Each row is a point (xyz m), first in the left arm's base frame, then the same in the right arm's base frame.
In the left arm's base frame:
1: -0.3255 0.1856 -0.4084
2: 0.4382 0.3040 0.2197
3: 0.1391 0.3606 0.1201
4: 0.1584 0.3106 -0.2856
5: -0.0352 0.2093 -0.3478
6: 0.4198 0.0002 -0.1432
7: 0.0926 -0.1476 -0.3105
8: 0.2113 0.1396 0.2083
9: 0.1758 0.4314 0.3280
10: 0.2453 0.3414 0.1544
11: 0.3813 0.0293 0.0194
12: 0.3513 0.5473 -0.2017
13: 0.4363 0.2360 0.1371
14: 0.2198 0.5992 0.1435
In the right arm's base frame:
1: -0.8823 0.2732 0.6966
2: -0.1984 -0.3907 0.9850
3: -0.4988 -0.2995 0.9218
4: -0.4973 0.1035 0.9930
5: -0.6295 0.1979 0.8342
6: -0.1121 0.0417 0.8121
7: -0.3519 0.2548 0.5797
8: -0.3269 -0.3267 0.7442
9: -0.4785 -0.5200 0.9451
10: -0.3926 -0.3311 0.9453
11: -0.1441 -0.1212 0.7771
12: -0.4247 -0.0488 1.2610
13: -0.1772 -0.2927 0.9477
14: -0.5324 -0.3900 1.1556

